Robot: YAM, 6 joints.
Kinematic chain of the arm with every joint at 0, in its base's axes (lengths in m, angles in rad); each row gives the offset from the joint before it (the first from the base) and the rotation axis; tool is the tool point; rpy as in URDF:
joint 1: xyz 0 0 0.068 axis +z
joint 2: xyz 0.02 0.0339 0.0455 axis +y
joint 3: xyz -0.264 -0.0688 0 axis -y
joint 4: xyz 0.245 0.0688 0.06 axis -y
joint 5: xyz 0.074 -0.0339 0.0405 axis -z
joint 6: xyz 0.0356 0 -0.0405 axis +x
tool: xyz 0 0 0 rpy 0 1.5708 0
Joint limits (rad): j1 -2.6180..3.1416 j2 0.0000..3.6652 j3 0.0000..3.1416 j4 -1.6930..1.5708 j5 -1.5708..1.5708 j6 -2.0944..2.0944
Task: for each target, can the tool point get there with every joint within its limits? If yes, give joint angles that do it. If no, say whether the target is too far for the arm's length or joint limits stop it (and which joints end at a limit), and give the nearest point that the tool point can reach.
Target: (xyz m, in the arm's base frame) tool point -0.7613 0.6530 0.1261
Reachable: no: too far | nearest point -0.4902 0.4204 0.1215 | short by 0.357 m
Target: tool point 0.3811 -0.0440 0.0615
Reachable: yes | joints -0.0492 2.4792 1.6765 -1.4019 0.7876 -1.0568
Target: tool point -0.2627 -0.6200 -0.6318
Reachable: no: too far | nearest point -0.1774 -0.4186 -0.3160 | short by 0.384 m
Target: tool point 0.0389 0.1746 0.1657
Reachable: yes | joints 1.1634 1.0681 0.3491 -0.0977 -1.2190 -1.0984
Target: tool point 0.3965 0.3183 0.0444
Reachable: yes | joints 0.6600 2.4955 1.6301 0.0322 -0.2373 -0.2317
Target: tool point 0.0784 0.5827 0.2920
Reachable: yes | joints 1.4241 2.5079 2.2191 0.6111 -0.2154 -0.5351
